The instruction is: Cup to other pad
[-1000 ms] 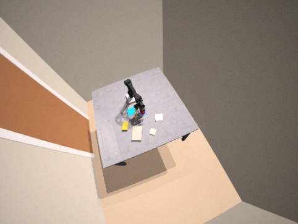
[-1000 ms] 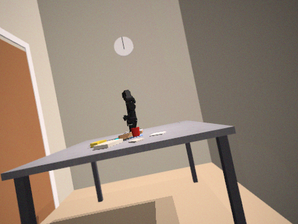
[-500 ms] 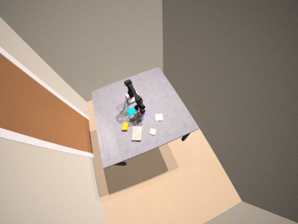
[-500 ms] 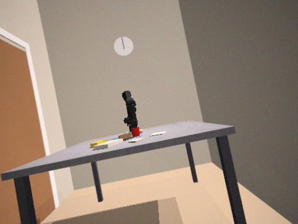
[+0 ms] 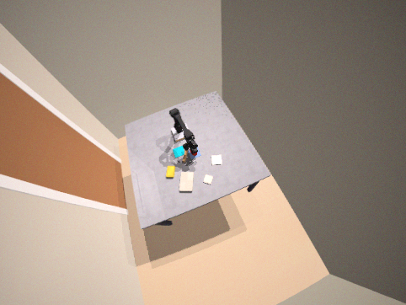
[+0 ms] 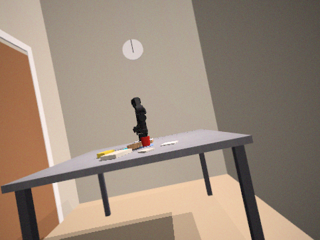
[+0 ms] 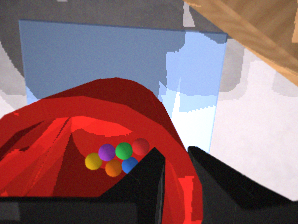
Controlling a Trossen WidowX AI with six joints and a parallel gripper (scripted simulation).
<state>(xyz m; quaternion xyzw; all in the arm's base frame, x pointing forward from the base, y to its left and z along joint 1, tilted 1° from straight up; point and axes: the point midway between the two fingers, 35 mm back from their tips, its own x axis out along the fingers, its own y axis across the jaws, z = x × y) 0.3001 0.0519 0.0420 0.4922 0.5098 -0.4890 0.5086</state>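
Right now the cyan pad is 150 mm to the right of my gripper tip, 60 mm behind it and 40 mm below it. The rest, counted from my gripper tip: yellow block: 290 mm to the right, 130 mm ahead, 20 mm below; wooden bar: 70 mm to the right, 30 mm below, 10 mm behind.
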